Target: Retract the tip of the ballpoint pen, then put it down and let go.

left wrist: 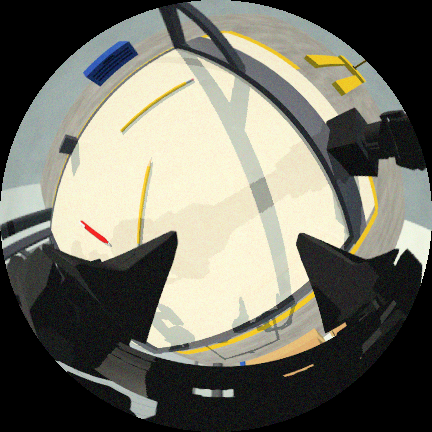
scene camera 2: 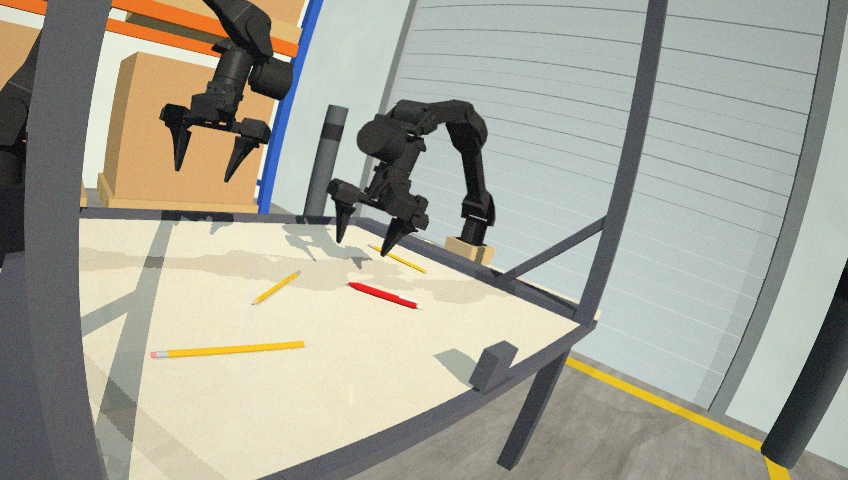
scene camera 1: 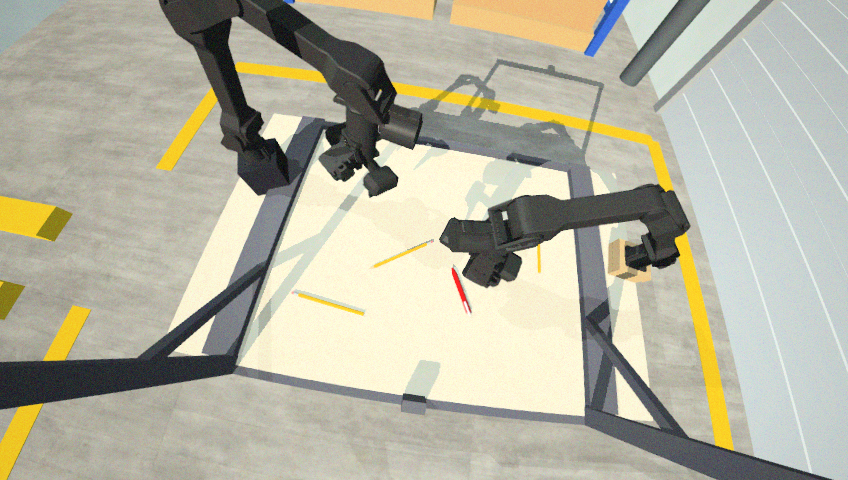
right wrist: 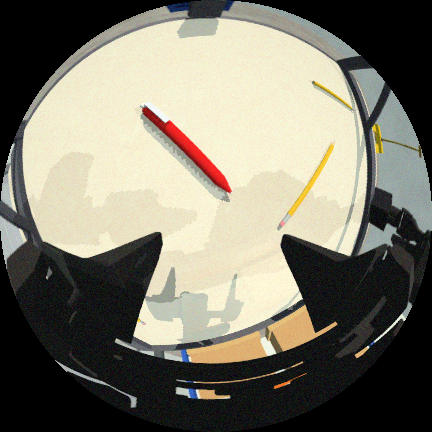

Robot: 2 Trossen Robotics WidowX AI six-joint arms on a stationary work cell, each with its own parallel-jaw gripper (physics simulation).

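Places are measured from the left arm's base along level axes (x ahead, y left, z up), in metres.
Pixels of known places: left gripper, fingertip midpoint: [left wrist: 240, 238] [scene camera 2: 200, 176] [scene camera 1: 359, 183] [right wrist: 389, 241]; right gripper, fingertip midpoint: [scene camera 2: 360, 249] [scene camera 1: 467, 257] [right wrist: 224, 240]; left arm's base, link origin: [left wrist: 368, 140] [scene camera 2: 0, 183] [scene camera 1: 256, 155] [right wrist: 388, 212]; right arm's base, link origin: [scene camera 2: 471, 242] [scene camera 1: 635, 258].
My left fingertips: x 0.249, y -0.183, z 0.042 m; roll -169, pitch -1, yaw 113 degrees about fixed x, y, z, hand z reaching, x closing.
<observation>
For each thing: its top centre in the pictures, then the offset to it from my left fingertips.
- red ballpoint pen, top centre: [right wrist: 186, 143] [scene camera 2: 383, 289] [scene camera 1: 461, 290] [left wrist: 89, 232] dx +0.186, dy -0.282, dz -0.133 m
- yellow pencil, top centre: [scene camera 2: 278, 283] [right wrist: 317, 175] [left wrist: 139, 206] [scene camera 1: 401, 254] dx +0.062, dy -0.147, dz -0.140 m
- third pencil, top centre: [scene camera 2: 395, 256] [scene camera 1: 539, 241] dx +0.459, dy -0.210, dz -0.141 m
The red ballpoint pen [scene camera 1: 460, 289] [scene camera 2: 380, 295] [left wrist: 95, 232] [right wrist: 192, 150] lies flat on the pale table, with a white clip near its button end. A small grey point shows at its tapered end in scene camera 2. My right gripper [scene camera 1: 495, 271] [scene camera 2: 361, 249] [right wrist: 224, 240] is open and empty, above the table and nearer the tapered end than the clip end. My left gripper [scene camera 1: 360, 172] [scene camera 2: 202, 175] [left wrist: 240, 238] is open and empty, high over the back left part of the table, far from the pen.
One yellow pencil [scene camera 1: 401, 254] [scene camera 2: 276, 287] [right wrist: 310, 182] lies left of the pen. Another pencil [scene camera 1: 330, 303] [scene camera 2: 235, 349] [left wrist: 155, 102] lies farther left. A third pencil [scene camera 1: 539, 258] [scene camera 2: 404, 261] lies near the right edge. A dark frame [scene camera 1: 499, 412] borders the table.
</observation>
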